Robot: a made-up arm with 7 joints. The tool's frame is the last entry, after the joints.
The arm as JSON. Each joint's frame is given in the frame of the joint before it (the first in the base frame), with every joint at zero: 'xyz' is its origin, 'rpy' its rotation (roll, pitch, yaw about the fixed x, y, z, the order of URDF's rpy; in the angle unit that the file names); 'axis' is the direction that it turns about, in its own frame. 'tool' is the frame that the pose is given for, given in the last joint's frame.
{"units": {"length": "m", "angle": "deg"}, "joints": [
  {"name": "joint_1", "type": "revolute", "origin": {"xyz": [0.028, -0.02, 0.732], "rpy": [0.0, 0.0, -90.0]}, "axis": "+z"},
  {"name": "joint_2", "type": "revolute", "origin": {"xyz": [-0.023, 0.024, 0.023], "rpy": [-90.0, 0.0, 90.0]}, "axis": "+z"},
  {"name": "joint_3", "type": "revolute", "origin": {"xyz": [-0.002, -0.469, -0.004], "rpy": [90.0, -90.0, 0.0]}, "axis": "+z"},
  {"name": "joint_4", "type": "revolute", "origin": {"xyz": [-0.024, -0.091, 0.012], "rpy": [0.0, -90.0, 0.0]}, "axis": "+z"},
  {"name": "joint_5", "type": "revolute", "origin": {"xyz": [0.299, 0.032, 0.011], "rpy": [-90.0, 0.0, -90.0]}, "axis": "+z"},
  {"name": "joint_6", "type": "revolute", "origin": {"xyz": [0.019, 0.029, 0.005], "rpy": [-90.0, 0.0, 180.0]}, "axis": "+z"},
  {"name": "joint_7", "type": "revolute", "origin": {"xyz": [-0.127, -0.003, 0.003], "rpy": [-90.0, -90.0, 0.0]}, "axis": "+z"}
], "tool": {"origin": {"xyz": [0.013, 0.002, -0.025], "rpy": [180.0, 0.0, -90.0]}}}
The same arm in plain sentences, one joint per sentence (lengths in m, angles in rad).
The arm has seven revolute joints in a row. What follows holds with every joint at zero, and every direction is one of the base frame's. The first joint is mounted 0.028 m along +x and 0.02 m along -y and 0.732 m along +z from the base frame's origin and turns about +z. The second joint is mounted 0.024 m along +x and 0.023 m along +y and 0.023 m along +z from the first joint and turns about +y. The third joint is mounted 0.002 m along -x and 0.004 m along -y and 0.469 m along +z from the second joint and turns about +z. The fourth joint is mounted 0.091 m along +x and 0.024 m along -y and 0.012 m along +z from the third joint and turns about -y. The fifth joint is mounted 0.032 m along -x and 0.011 m along -y and 0.299 m along +z from the fourth joint and turns about +z. The sixth joint is mounted 0.019 m along +x and 0.029 m along +y and 0.005 m along +z from the fifth joint and turns about -y. The seventh joint is mounted 0.127 m along +x and 0.003 m along -y and 0.003 m along +z from the sixth joint and turns about -z. The tool frame, which is the frame that the pose is given for, is mounted 0.002 m along -x and 0.013 m along -y and 0.025 m along +z from the seventh joint; its axes are parallel to the base frame's.
